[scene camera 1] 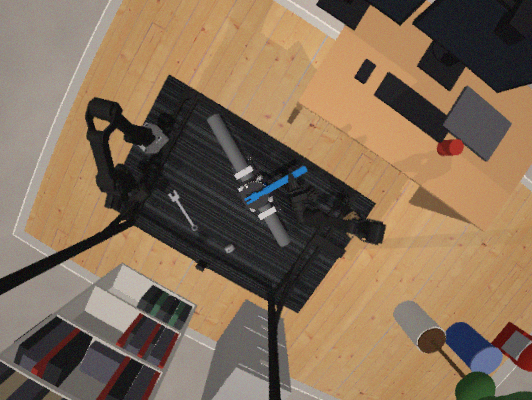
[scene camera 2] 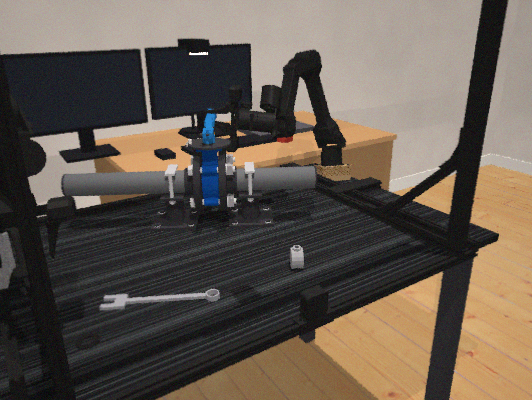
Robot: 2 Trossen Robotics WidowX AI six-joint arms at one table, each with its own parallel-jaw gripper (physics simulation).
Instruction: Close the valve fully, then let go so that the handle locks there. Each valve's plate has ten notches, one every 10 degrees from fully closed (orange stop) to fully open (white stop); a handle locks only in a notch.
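Seen in the pictures: left gripper, fingertip midpoint: (scene camera 1: 139,184); right gripper, fingertip midpoint: (scene camera 1: 289,172) (scene camera 2: 205,116); left arm's base, origin of the base link: (scene camera 1: 146,137); right arm's base, origin of the base link: (scene camera 2: 332,165).
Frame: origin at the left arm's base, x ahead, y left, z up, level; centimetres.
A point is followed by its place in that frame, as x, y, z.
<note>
The valve (scene camera 1: 258,199) @(54.4, 18.2, 10.8) (scene camera 2: 210,175) @(51.3, 14.1, 3.1) sits in a grey pipe (scene camera 1: 227,142) @(28.2, 24.9, 3.3) (scene camera 2: 120,183) @(28.9, 21.4, 1.2). Its blue handle (scene camera 1: 275,187) @(55.1, 26.9, 15.5) (scene camera 2: 208,128) @(52.3, 18.2, 14.5) lies roughly square across the pipe, pointing to the upper right in scene camera 1 and away from the viewer in scene camera 2. My right gripper (scene camera 1: 291,179) @(54.7, 34.8, 14.4) (scene camera 2: 213,110) @(54.7, 34.8, 14.4) is shut on the handle's outer part. Its fingers are dark and small here. The notches and the orange stop cannot be made out, so the exact notch is unclear. My left gripper (scene camera 1: 147,182) @(12.4, -17.2, 1.7) is open and empty at the left, away from the valve, partly lost against the dark table.
A light wrench (scene camera 1: 184,211) @(34.5, -16.6, -10.7) (scene camera 2: 160,298) @(33.9, -17.1, -10.6) and a small whitish block (scene camera 1: 229,248) @(63.9, -12.6, -6.6) (scene camera 2: 297,257) @(63.9, -15.2, -7.9) lie on the dark table (scene camera 1: 210,260) @(62.4, -26.9, -11.4) (scene camera 2: 240,270) @(52.1, -10.7, -11.4). White clamps (scene camera 1: 267,213) @(62.4, 15.7, 3.9) (scene camera 2: 249,168) @(61.8, 14.0, 3.9) hold the pipe. Black frame posts (scene camera 2: 462,135) @(100.6, -18.1, 16.6) stand at the table's edge. A desk with monitors (scene camera 2: 200,82) stands beyond.
</note>
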